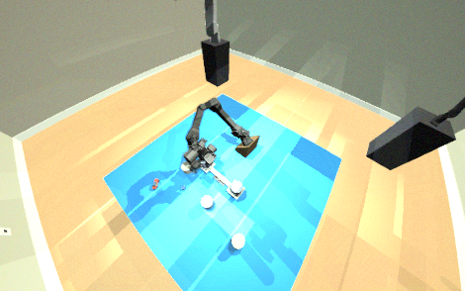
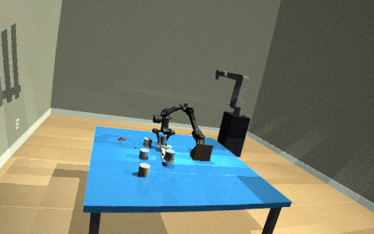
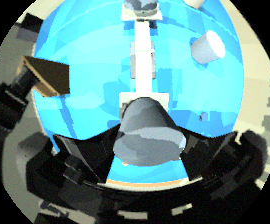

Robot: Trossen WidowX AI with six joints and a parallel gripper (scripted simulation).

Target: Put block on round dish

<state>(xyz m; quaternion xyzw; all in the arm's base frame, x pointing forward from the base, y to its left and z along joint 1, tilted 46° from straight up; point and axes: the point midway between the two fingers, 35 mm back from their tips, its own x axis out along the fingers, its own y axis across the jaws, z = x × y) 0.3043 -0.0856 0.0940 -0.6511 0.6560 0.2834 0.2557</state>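
Now: the grey block 1 cm below my gripper tip. From my gripper tip the other things lie so: small red thing (32 cm ahead, 17 cm to the right, 7 cm below); then round dish (11 cm to the right, 8 cm below, 8 cm behind).
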